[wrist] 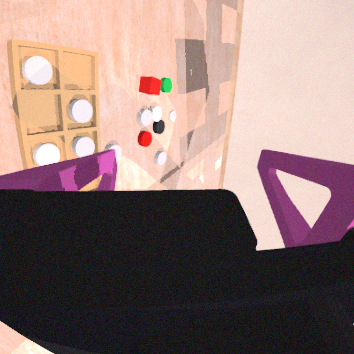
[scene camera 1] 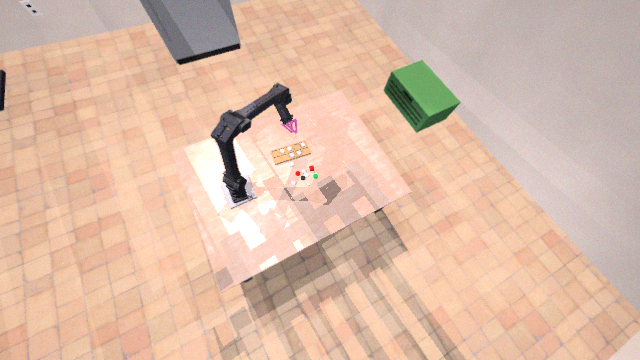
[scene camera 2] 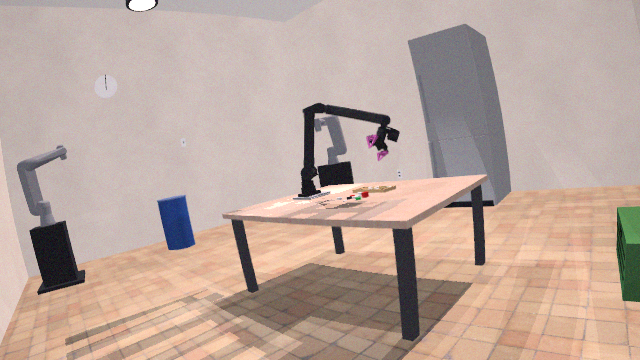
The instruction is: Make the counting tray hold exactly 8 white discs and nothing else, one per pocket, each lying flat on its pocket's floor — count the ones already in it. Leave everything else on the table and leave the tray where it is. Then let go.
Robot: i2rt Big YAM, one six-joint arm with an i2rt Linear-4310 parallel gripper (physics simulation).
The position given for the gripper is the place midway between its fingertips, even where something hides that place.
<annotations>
The gripper (wrist: 190, 157) is open and holds nothing. Also in view: a wooden counting tray (wrist: 41, 110).
</annotations>
